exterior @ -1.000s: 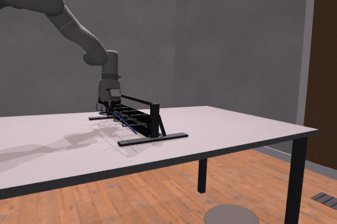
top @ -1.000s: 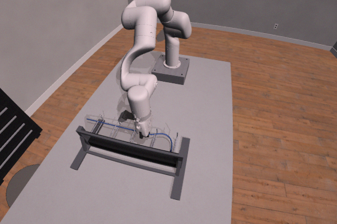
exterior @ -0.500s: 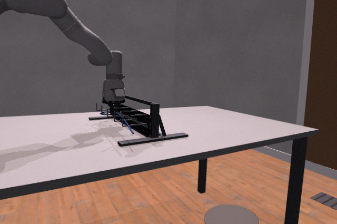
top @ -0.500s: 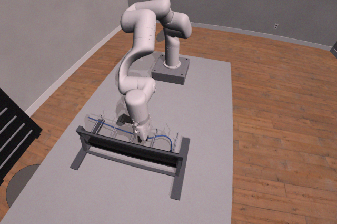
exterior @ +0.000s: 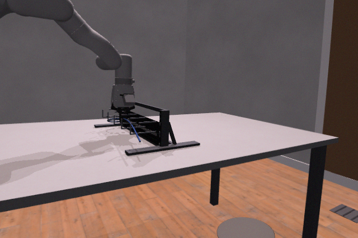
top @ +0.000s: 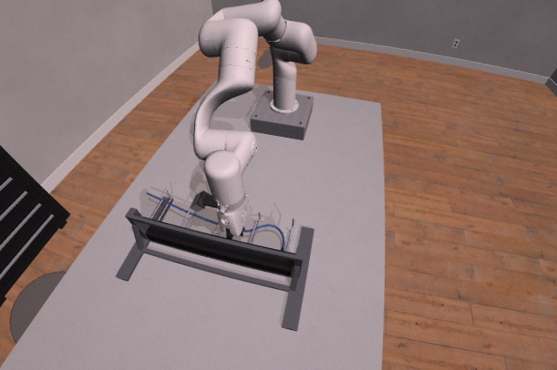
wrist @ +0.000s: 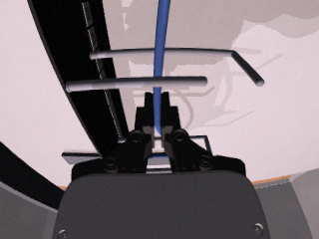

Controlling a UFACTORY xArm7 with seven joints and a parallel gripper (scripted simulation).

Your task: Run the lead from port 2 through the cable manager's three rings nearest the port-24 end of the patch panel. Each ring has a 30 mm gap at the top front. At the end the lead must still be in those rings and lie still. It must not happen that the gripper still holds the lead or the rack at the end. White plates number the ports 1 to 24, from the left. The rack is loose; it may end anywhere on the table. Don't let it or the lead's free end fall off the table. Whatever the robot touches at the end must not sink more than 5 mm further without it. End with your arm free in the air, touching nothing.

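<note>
My hand is 7 cm short of the rack, 4 cm to the left of it and 1 cm above it.
</note>
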